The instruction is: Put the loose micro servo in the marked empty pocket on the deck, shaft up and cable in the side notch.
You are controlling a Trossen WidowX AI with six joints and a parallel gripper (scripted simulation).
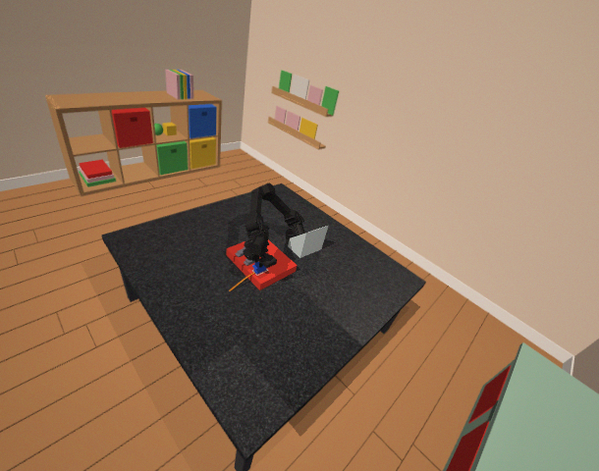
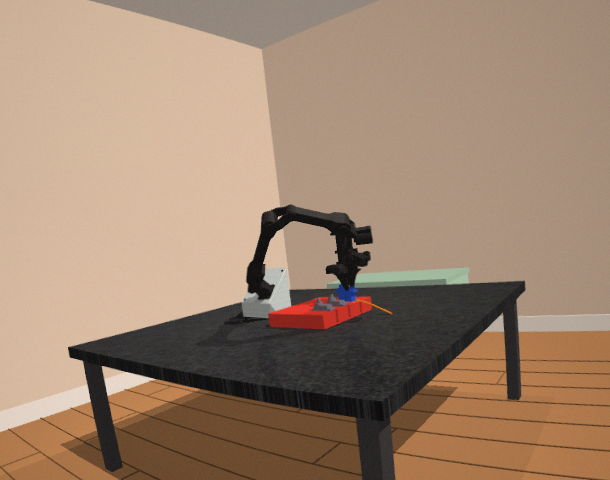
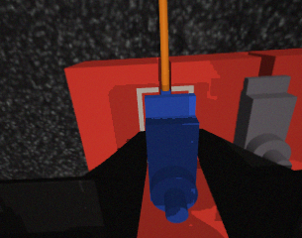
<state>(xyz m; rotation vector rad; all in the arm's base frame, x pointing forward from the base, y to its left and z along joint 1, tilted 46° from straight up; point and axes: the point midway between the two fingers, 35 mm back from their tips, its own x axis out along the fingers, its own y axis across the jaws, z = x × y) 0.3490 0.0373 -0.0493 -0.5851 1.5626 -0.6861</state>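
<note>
The red deck lies 12 cm behind my gripper tip, 7 cm to the right of it and 7 cm below it.
</note>
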